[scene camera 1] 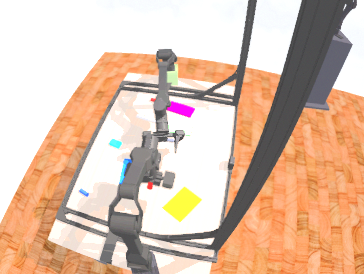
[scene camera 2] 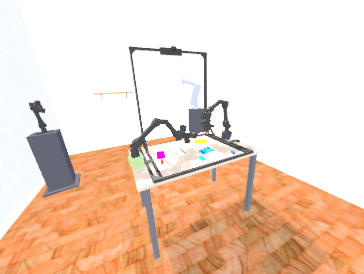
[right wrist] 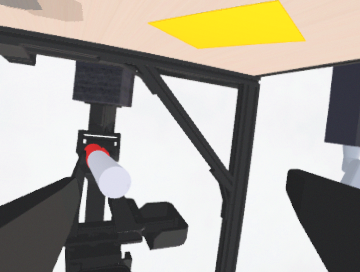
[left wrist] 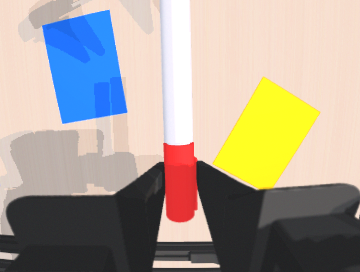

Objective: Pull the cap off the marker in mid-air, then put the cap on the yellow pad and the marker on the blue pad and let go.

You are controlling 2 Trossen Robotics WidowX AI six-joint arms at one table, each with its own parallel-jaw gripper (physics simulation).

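Frame: origin at the left arm's base, x ahead, y left, z up, level; millimetres.
Seen in the pictures: left gripper, between the fingertips: [scene camera 1: 151,182] [scene camera 2: 206,132] [right wrist: 97,151] [left wrist: 180,167]; right gripper, between the fingertips: [scene camera 1: 165,153] [right wrist: 183,183]; left arm's base, origin of its link: [scene camera 1: 142,264] [scene camera 2: 226,131] [right wrist: 103,104]; right arm's base, origin of its link: [scene camera 1: 169,68] [scene camera 2: 135,155].
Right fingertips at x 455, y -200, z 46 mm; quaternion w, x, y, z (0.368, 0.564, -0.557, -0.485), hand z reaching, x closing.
Pixels of each thing's middle, then the offset from my right fingertips to it.
- red cap, middle of its body: [left wrist: 181,179] [right wrist: 96,156] [scene camera 1: 150,183] dy +89, dx -137, dz +15 mm
- white marker body, middle of its body: [left wrist: 177,105] [right wrist: 101,164] dy +69, dx -95, dz +15 mm
- blue pad, middle of its body: [left wrist: 84,68] [scene camera 1: 131,172] [scene camera 2: 206,150] dy +166, dx +24, dz -134 mm
- yellow pad, middle of its body: [right wrist: 227,30] [left wrist: 266,138] [scene camera 1: 182,203] dy -26, dx -194, dz -134 mm
- magenta sheet, middle of its body: [scene camera 1: 180,109] [scene camera 2: 160,154] dy -165, dx +368, dz -130 mm
- cyan piece, middle of its body: [scene camera 1: 115,143] [scene camera 2: 202,158] dy +228, dx +214, dz -126 mm
- small blue piece, middle of its body: [scene camera 1: 84,192] dy +424, dx -46, dz -124 mm
My left gripper [scene camera 1: 151,181] [left wrist: 180,167] is shut on the red cap [scene camera 1: 150,185] [left wrist: 180,192] of the marker, above the table. The white marker body [left wrist: 177,75] [right wrist: 114,181] sticks out of the cap, its free end toward my right gripper. My right gripper [right wrist: 183,183] is open and empty; in the right wrist view the marker's end shows much nearer the left-hand finger. How far the end is from the fingers is unclear. The blue pad [scene camera 1: 125,170] [scene camera 2: 206,150] [left wrist: 85,65] is partly hidden by the left arm in scene camera 1. The yellow pad [scene camera 1: 182,204] [left wrist: 267,132] [right wrist: 230,25] lies flat.
A magenta sheet [scene camera 1: 181,109] [scene camera 2: 160,155], a cyan piece [scene camera 1: 115,143] [scene camera 2: 202,158] and a small blue piece [scene camera 1: 83,192] lie on the table. A dark frame [scene camera 1: 92,150] edges the table top, with tall posts at one side. The two arms are close together over the table's middle.
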